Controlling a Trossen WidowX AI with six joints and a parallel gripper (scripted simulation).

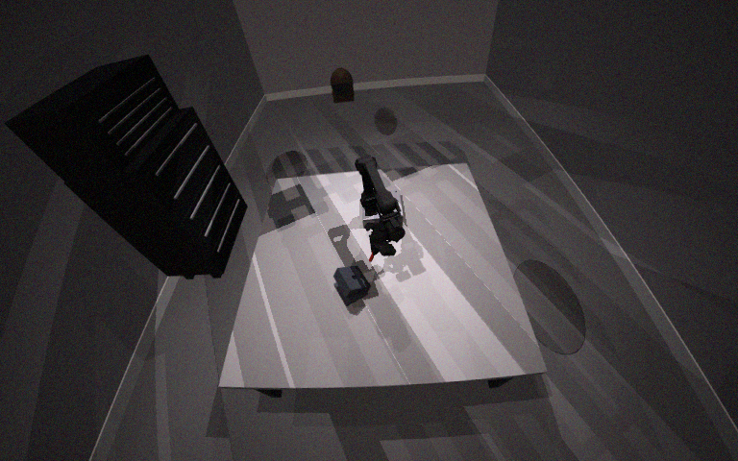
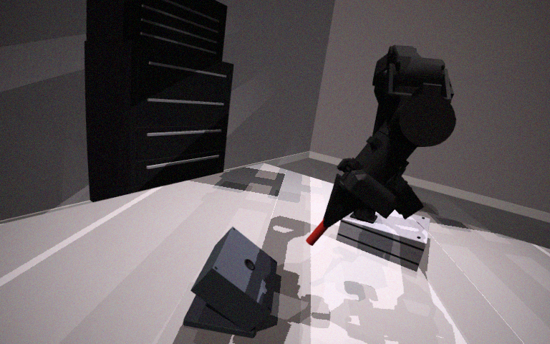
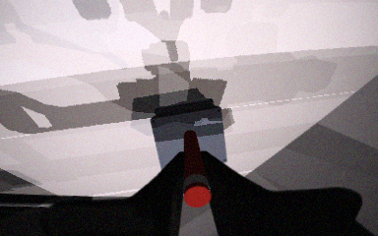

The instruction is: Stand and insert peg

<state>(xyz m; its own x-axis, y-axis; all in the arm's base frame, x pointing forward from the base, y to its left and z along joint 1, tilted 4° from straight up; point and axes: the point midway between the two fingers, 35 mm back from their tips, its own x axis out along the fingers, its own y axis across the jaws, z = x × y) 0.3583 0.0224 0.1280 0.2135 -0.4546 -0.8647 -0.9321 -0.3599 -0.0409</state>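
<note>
The grey sloped panel is 6 cm ahead of my gripper tip, 11 cm to the right of it and 12 cm below it. Also, from my gripper tip: red peg (1 cm to the left, 1 cm above).
</note>
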